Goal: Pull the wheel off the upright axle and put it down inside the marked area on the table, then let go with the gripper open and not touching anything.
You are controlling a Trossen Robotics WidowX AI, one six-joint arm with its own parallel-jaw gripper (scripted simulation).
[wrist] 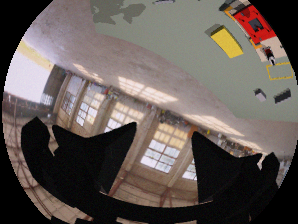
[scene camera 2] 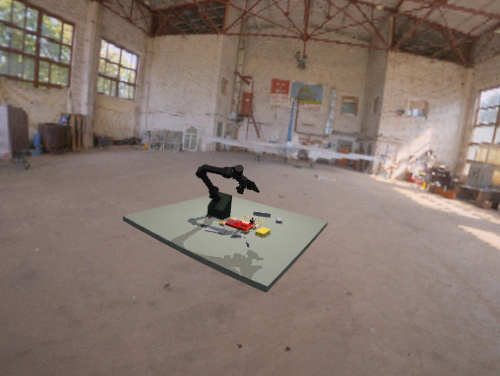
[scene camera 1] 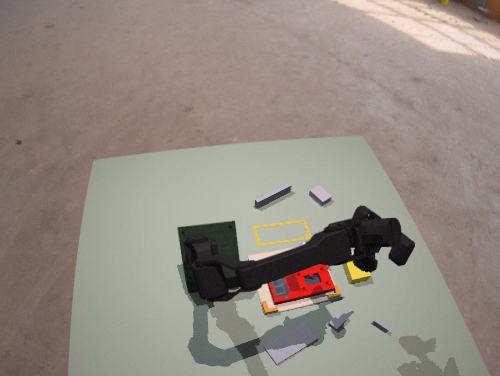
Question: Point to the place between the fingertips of my gripper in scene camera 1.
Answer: At 398, 234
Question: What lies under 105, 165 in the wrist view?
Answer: My gripper.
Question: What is my gripper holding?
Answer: Nothing.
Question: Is my gripper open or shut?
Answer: Open.
